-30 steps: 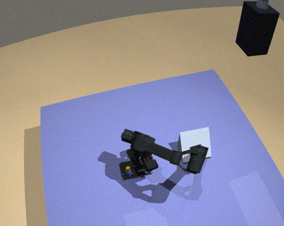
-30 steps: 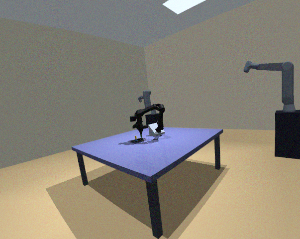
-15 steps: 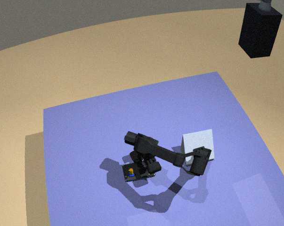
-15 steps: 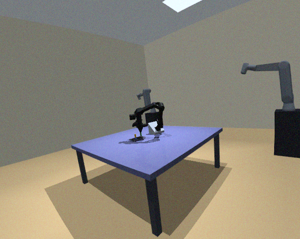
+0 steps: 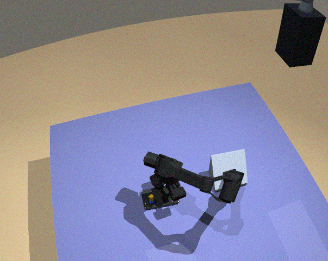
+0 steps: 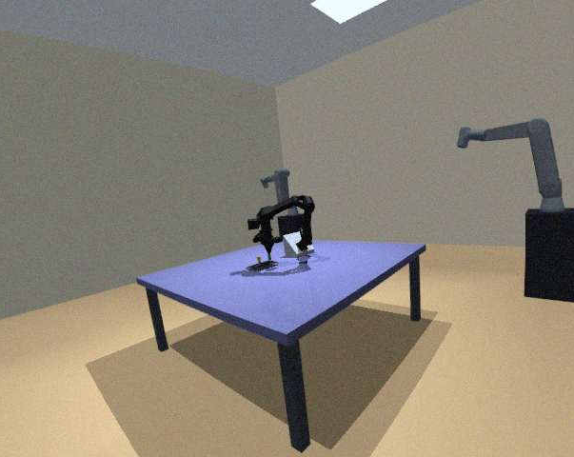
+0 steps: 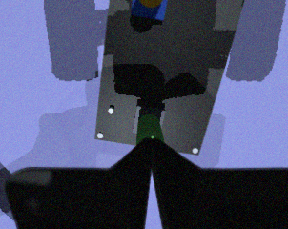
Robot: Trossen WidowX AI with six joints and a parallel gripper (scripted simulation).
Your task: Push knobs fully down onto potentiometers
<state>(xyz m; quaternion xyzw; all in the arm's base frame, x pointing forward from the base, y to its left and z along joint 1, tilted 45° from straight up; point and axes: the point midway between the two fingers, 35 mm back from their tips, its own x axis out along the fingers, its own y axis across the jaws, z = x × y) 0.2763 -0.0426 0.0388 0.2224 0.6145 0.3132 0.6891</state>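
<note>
My gripper tip is now 2 cm above the green knob. Round my gripper tip: orange knob: 9 cm ahead, 1 cm to the left, 1 cm below.
</note>
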